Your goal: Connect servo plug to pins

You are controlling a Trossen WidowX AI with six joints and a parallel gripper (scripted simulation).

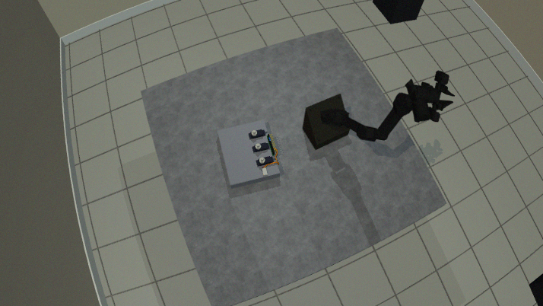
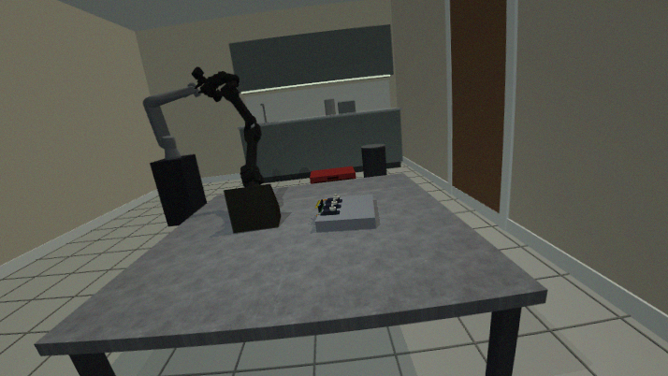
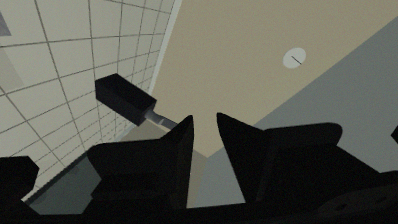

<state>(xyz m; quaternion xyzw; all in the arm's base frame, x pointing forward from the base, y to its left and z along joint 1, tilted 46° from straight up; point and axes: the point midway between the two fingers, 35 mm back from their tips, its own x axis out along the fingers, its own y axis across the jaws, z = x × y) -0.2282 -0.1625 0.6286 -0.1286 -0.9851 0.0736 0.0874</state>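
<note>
Right now the blue band is 610 mm ahead of my gripper tip, 590 mm below it and 360 mm to the right of it. From my gripper tip the other things lie so: grey printed holder 770 mm ahead, 640 mm below, 360 mm to the right.
</note>
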